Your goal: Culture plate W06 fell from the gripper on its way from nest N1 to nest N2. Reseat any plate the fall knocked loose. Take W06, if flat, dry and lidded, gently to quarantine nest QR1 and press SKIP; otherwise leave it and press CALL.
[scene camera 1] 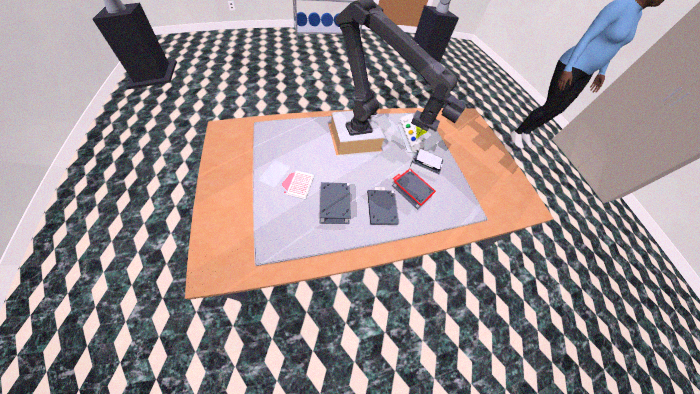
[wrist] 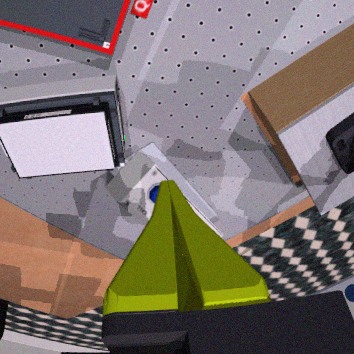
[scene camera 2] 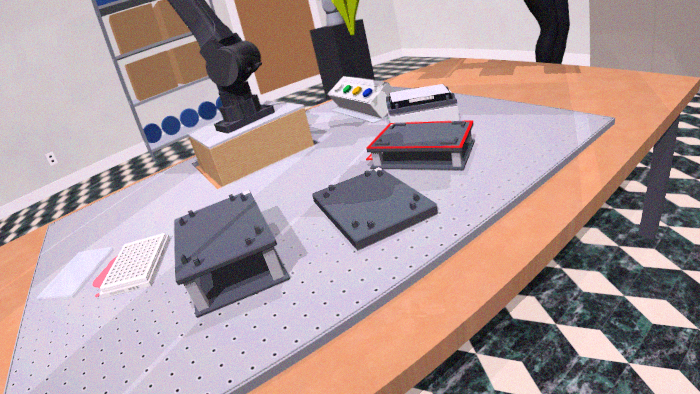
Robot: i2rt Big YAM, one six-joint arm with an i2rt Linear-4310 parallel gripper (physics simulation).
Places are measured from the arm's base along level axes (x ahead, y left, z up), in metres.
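Pixels of known places: gripper, fingertip midpoint: (scene camera 1: 416, 137) (wrist: 166, 188) (scene camera 2: 352, 35); arm's base at its link origin: (scene camera 1: 358, 128) (scene camera 2: 245, 121).
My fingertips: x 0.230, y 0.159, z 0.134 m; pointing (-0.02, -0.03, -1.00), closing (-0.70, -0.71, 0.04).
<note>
For each thing: its top centre in the pictures, then the offset to it from my fingertips.
- white well plate at its top centre: (scene camera 2: 133, 259) (scene camera 1: 300, 183) 0.206 m down, 0.017 m back, 0.493 m right
- clear lid at its top centre: (scene camera 2: 75, 271) (scene camera 1: 274, 173) 0.213 m down, 0.104 m back, 0.595 m right
- tall dark nest at its top centre: (scene camera 2: 214, 221) (scene camera 1: 335, 198) 0.152 m down, 0.120 m ahead, 0.376 m right
- low dark nest at its top centre: (scene camera 2: 367, 192) (scene camera 1: 383, 205) 0.195 m down, 0.178 m ahead, 0.175 m right
- red-rimmed quarantine nest at its top centre: (scene camera 2: 421, 130) (scene camera 1: 415, 185) 0.175 m down, 0.128 m ahead, 0.002 m left
- button box at its top centre: (wrist: 174, 234) (scene camera 2: 358, 80) (scene camera 1: 414, 126) 0.137 m down, 0.203 m back, 0.153 m left
- blue button at its top centre: (wrist: 157, 199) 0.146 m down, 0.133 m back, 0.118 m left
- device with a white top, top centre: (wrist: 56, 147) (scene camera 2: 418, 92) (scene camera 1: 429, 158) 0.151 m down, 0.012 m ahead, 0.135 m left
The white well plate (scene camera 1: 300, 184) (scene camera 2: 136, 264) lies on the perforated board, its wells uncovered, beside a pink spill (scene camera 1: 288, 183) (scene camera 2: 103, 275). A clear lid (scene camera 1: 274, 172) (scene camera 2: 75, 274) lies apart from it, past the spill. A tall dark nest (scene camera 1: 335, 200) (scene camera 2: 222, 235), a low dark nest (scene camera 1: 382, 206) (scene camera 2: 375, 206) and the red-rimmed quarantine nest (scene camera 1: 414, 187) (scene camera 2: 425, 135) (wrist: 55, 12) hold no plate. My gripper (scene camera 1: 418, 137) (scene camera 2: 352, 33) (wrist: 166, 188) is shut and empty, above the button box (scene camera 1: 408, 133) (scene camera 2: 357, 102). In the wrist view its tips partly cover the blue button (wrist: 155, 194).
A device with a white top (scene camera 1: 429, 160) (scene camera 2: 421, 96) (wrist: 60, 145) stands between the button box and the red-rimmed nest. The arm's base block (scene camera 1: 360, 145) (scene camera 2: 260, 147) (wrist: 300, 80) stands at the board's back edge. A person (scene camera 1: 590, 50) stands beyond the table's right side.
</note>
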